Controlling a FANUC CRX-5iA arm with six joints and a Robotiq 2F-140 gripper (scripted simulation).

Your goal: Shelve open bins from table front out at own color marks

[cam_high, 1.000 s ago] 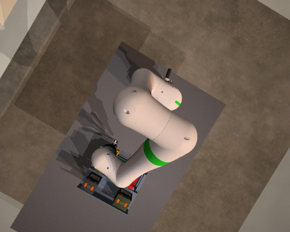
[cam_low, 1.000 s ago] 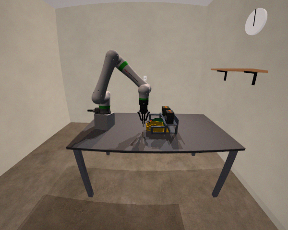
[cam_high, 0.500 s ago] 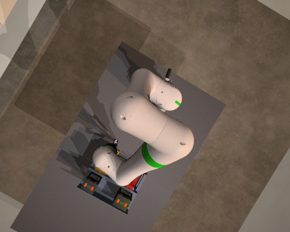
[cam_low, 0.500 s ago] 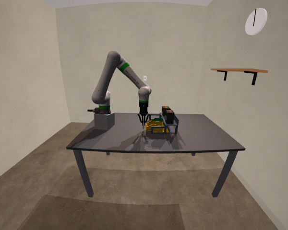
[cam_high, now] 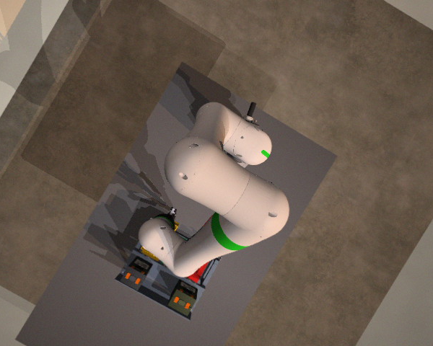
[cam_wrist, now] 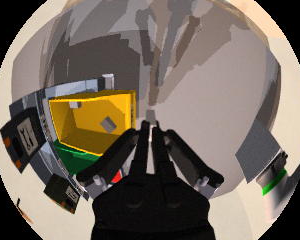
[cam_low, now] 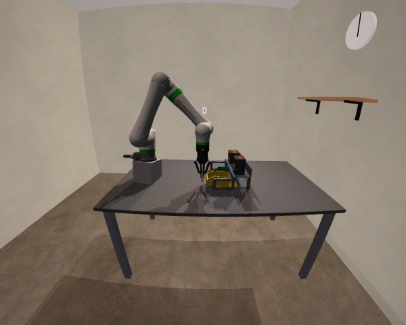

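Right now my hand is 12 cm short of the yellow bin, 2 cm to the left of it and 1 cm above it. Round my hand: green bin 19 cm ahead, 9 cm to the left, 2 cm below; then yellow-marked place 17 cm ahead, 3 cm to the right, 5 cm below; then red mark 21 cm ahead, 19 cm to the left, 5 cm below.
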